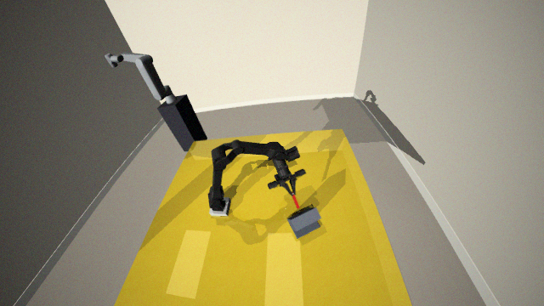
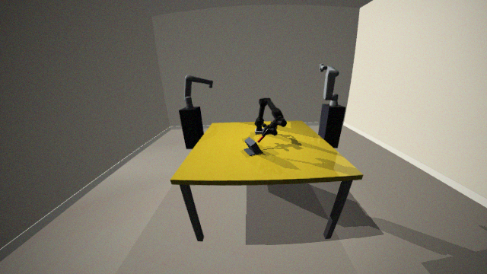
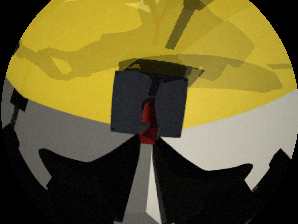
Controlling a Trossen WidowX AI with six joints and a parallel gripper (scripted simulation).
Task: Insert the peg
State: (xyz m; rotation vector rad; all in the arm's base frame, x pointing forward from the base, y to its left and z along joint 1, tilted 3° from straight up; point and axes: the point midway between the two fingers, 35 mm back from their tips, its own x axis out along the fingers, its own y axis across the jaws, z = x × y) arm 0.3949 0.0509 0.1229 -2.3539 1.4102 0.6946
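Right now the red peg is 10 mm below my gripper tip. Also, from my gripper tip: grey sloped panel: 40 mm ahead, 80 mm to the right, 80 mm below.
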